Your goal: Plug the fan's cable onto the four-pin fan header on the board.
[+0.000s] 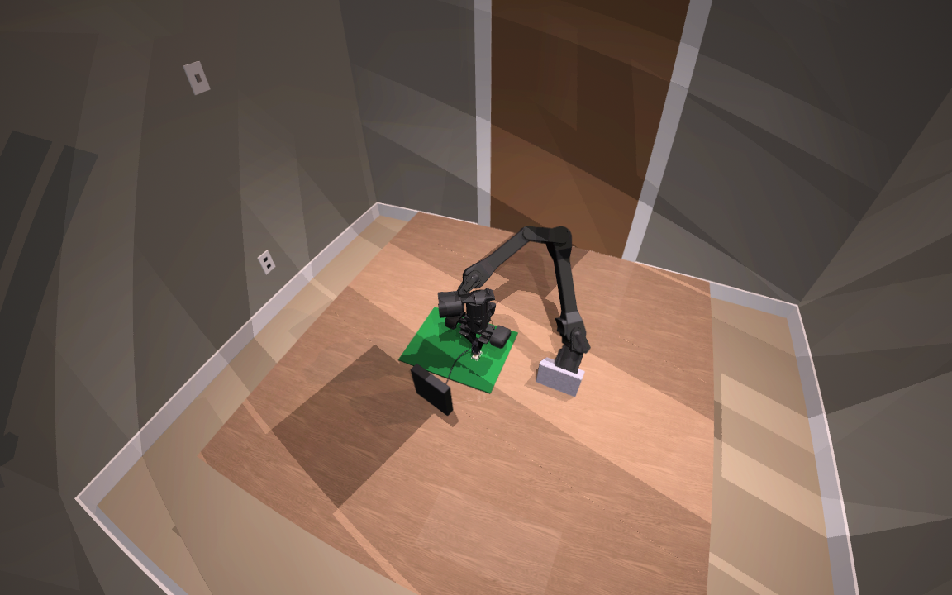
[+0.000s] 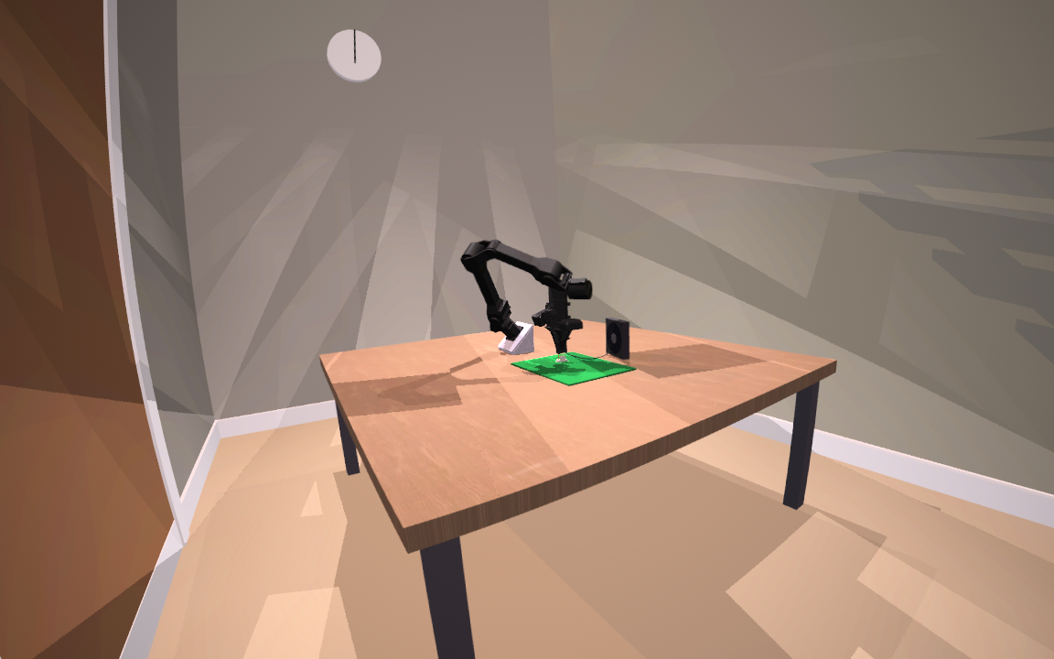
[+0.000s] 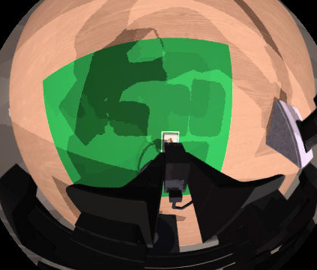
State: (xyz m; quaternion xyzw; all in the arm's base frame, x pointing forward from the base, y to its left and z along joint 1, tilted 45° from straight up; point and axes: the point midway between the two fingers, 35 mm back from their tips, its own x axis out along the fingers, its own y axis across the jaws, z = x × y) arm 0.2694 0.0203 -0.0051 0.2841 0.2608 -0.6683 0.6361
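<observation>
My gripper tip is now 10 mm to the right of the black plug and 10 mm below it. The rest, counted from my gripper tip: black fan (40 mm ahead, 190 mm to the left, 20 mm above); green board (70 mm ahead, 60 mm below).
</observation>
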